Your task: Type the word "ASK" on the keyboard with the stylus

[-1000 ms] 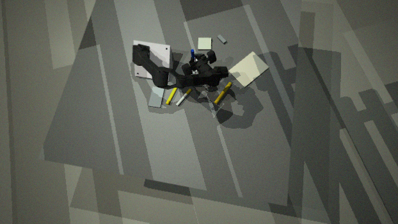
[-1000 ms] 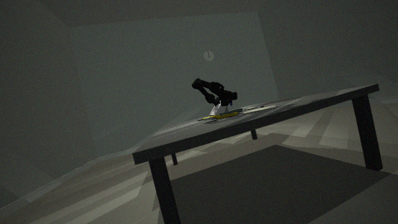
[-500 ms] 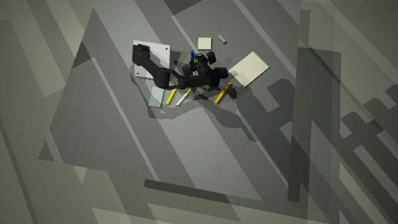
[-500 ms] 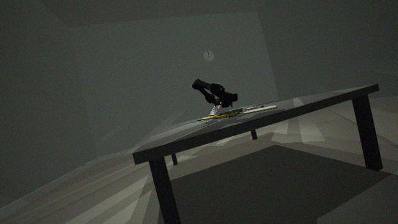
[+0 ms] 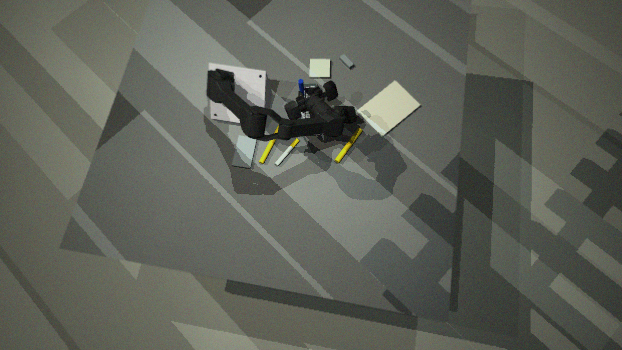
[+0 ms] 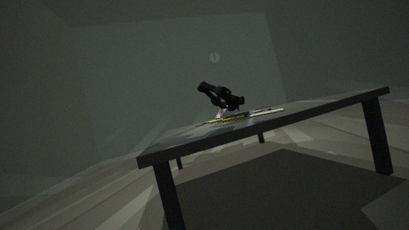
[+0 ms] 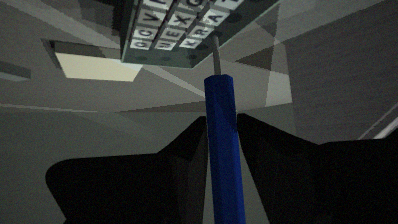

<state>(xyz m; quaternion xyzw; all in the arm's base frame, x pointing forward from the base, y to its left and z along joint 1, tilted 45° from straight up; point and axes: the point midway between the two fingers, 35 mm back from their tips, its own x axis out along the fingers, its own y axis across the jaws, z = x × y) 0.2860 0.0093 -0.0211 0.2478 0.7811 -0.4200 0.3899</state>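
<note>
My gripper tip is now 20 cm to the left of the marker and 7 cm above it. Also, from my gripper tip: cream note (15 cm to the left, 8 cm below, 3 cm ahead); then thin grey stylus tip (5 cm below); then blue stylus (1 cm below).
</note>
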